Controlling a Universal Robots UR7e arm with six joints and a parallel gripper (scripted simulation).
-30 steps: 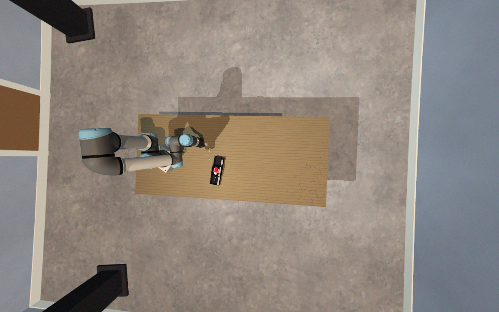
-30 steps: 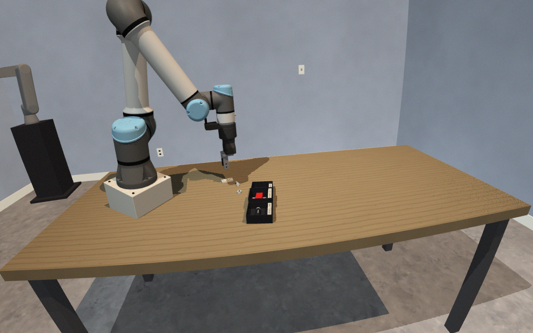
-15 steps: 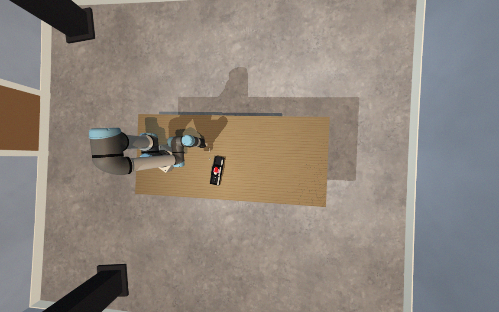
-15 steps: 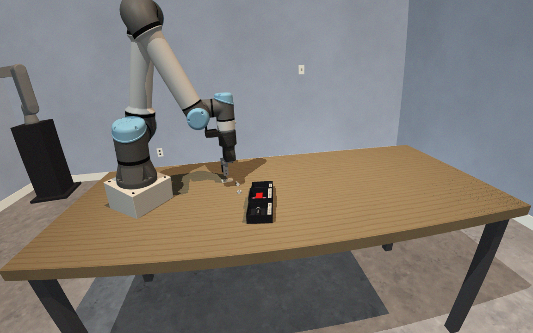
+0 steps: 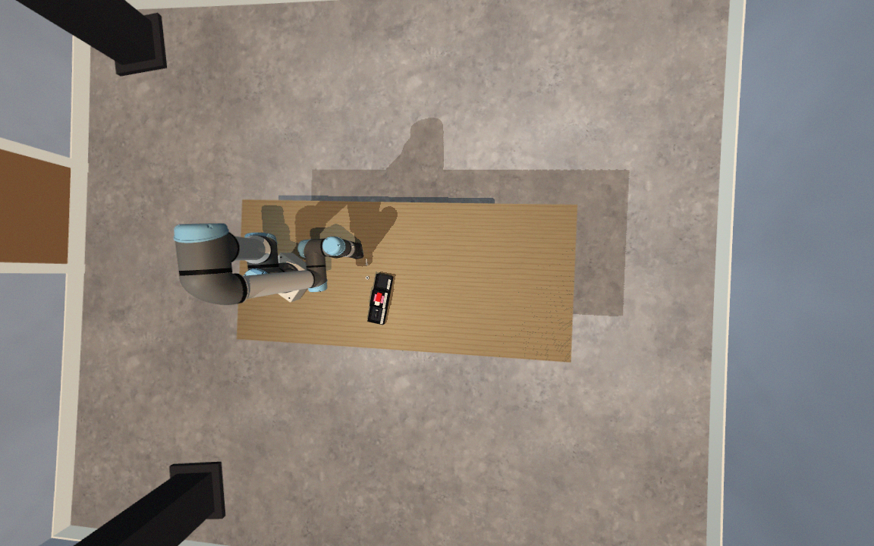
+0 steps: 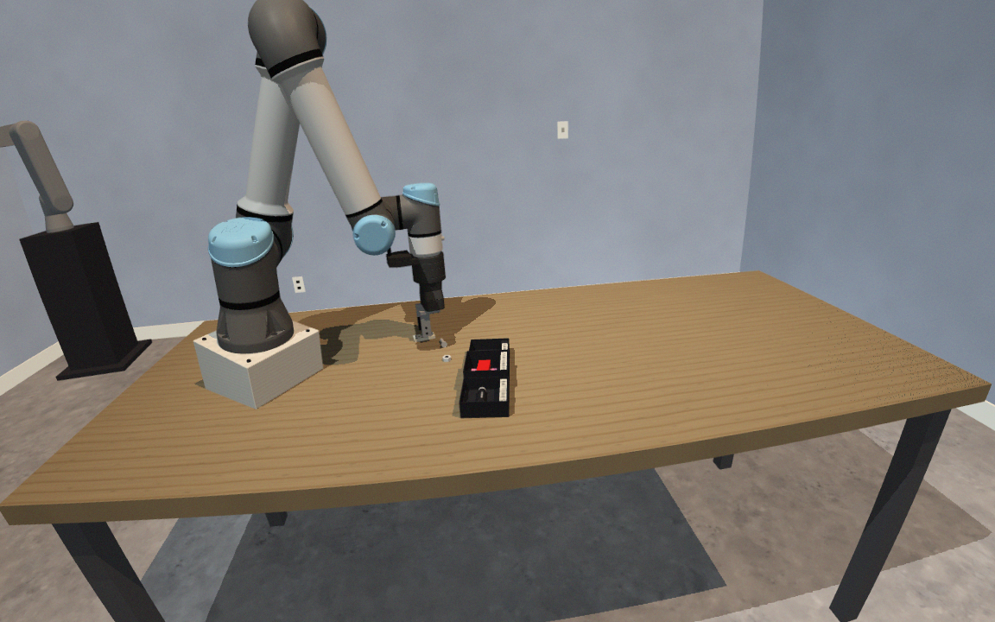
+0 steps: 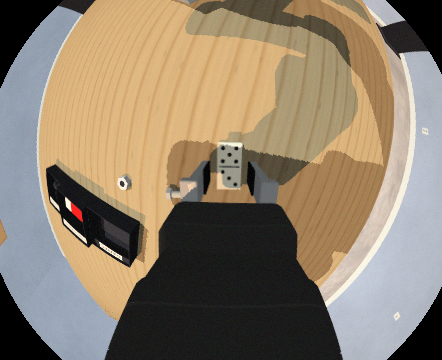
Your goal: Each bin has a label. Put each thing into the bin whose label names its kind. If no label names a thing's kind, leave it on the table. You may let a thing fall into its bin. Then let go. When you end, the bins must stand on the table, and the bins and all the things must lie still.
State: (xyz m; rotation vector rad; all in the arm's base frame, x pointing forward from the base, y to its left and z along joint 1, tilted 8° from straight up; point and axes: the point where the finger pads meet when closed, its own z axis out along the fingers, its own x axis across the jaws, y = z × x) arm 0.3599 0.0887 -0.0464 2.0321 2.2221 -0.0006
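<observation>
Now: the white domino 3 cm below my hand. Also, from my hand: hex nut (3 cm ahead, 13 cm to the right, 3 cm below); then pink eraser (9 cm ahead, 25 cm to the right, 2 cm below); then screw (3 cm ahead, 6 cm to the right, 3 cm below).
</observation>
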